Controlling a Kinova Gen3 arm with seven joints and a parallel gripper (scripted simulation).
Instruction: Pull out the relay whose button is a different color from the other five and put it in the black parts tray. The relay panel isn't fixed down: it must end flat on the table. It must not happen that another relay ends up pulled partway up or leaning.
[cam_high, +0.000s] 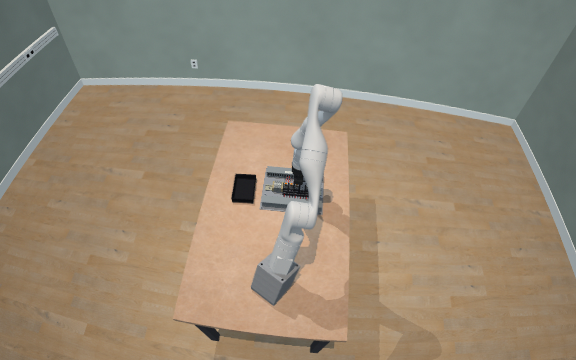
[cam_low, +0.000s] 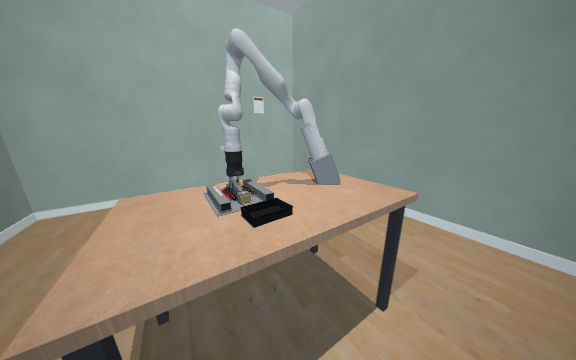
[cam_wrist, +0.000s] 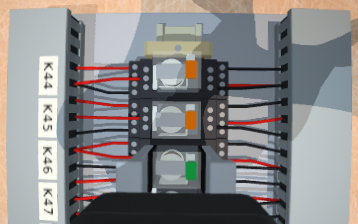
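Now: the relay panel 5 cm to the left of my hand and 3 cm below it. The rest, counted from my hand: black parts tray (30 cm to the left, 4 cm below).
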